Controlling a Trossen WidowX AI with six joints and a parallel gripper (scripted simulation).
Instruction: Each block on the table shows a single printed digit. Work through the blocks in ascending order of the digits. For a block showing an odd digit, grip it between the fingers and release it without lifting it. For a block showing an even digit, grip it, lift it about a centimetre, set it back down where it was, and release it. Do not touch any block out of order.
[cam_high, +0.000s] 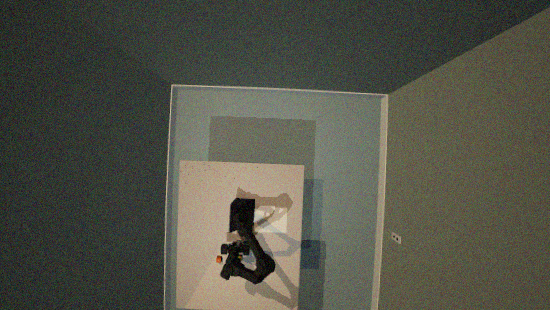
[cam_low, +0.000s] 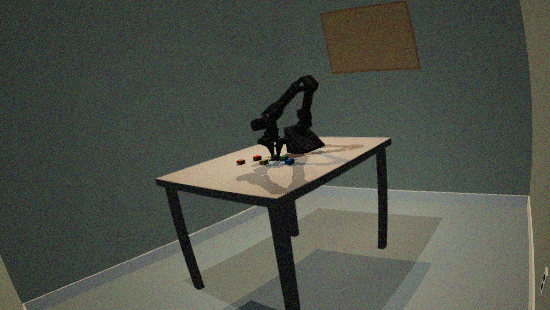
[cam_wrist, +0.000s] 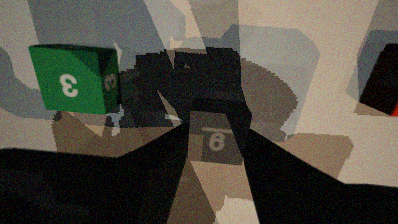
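Now: gripper tip right at the grey block. From my gripper tip the other things lie so: green block 2 cm ahead, 8 cm to the left; then red block 5 cm ahead, 9 cm to the right; then yellow block 11 cm ahead, 3 cm to the left.
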